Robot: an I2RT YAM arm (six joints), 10 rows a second.
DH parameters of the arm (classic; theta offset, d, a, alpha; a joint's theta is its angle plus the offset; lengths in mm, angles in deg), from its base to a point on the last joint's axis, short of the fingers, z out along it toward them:
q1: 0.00 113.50 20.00 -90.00
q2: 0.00 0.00 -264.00 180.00
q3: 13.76 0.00 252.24 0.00
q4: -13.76 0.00 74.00 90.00
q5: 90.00 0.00 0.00 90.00
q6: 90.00 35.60 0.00 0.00
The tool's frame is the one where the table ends.
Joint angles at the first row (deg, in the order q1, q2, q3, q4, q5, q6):
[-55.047 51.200 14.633 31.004 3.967 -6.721]
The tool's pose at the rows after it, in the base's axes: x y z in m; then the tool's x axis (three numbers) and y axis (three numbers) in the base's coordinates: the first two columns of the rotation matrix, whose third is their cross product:
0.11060 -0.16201 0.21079 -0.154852 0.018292 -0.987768 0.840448 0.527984 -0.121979
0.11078 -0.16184 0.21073 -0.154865 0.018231 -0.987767 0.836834 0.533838 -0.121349
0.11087 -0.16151 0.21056 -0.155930 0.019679 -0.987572 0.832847 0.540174 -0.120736
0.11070 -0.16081 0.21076 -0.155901 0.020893 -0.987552 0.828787 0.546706 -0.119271
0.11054 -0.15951 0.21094 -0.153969 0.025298 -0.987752 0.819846 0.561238 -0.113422
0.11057 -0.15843 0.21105 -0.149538 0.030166 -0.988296 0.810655 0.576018 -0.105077
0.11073 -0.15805 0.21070 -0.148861 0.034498 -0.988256 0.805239 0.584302 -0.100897
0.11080 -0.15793 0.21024 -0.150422 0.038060 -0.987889 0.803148 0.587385 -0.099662
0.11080 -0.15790 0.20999 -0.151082 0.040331 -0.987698 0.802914 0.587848 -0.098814
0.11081 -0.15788 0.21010 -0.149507 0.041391 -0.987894 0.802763 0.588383 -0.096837
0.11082 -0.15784 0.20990 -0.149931 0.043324 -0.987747 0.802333 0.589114 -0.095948
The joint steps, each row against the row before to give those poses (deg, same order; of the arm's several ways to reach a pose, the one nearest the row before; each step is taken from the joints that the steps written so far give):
[-0.001 0.021 0.001 -0.002 -0.482 0.022]
[0.001 -0.022 0.000 -0.065 -0.393 0.000]
[0.002 -0.107 -0.001 -0.259 -0.413 0.000]
[-0.004 -0.351 0.000 -0.460 -0.441 0.043]
[0.001 -0.591 0.001 -0.855 -0.982 0.241]
[0.002 -0.436 -0.002 -0.631 -1.026 0.372]
[-0.002 -0.089 0.002 -0.331 -0.570 0.174]
[0.002 -0.001 -0.001 -0.240 -0.195 0.044]
[0.001 0.002 0.000 -0.129 -0.020 0.044]
[-0.003 -0.022 0.021 -0.044 -0.047 0.109]
[0.002 -0.002 0.001 -0.112 -0.042 0.044]

